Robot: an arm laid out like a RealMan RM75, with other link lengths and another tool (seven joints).
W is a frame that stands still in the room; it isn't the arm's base.
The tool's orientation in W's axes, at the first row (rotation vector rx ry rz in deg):
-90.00, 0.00, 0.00
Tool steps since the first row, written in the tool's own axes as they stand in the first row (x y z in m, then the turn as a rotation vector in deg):
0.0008, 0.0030, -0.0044, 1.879, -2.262, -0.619
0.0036, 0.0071, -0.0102, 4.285, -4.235, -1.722
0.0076, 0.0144, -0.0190, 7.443, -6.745, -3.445
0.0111, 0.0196, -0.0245, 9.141, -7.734, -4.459
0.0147, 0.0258, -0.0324, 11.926, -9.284, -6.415
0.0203, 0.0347, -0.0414, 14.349, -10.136, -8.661
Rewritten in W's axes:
0.0008, -0.0044, -0.0030, 1.879, -0.619, 2.262
0.0036, -0.0102, -0.0071, 4.285, -1.722, 4.235
0.0076, -0.0190, -0.0144, 7.443, -3.445, 6.745
0.0111, -0.0245, -0.0196, 9.141, -4.459, 7.734
0.0147, -0.0324, -0.0258, 11.926, -6.415, 9.284
0.0203, -0.0414, -0.0347, 14.349, -8.661, 10.136

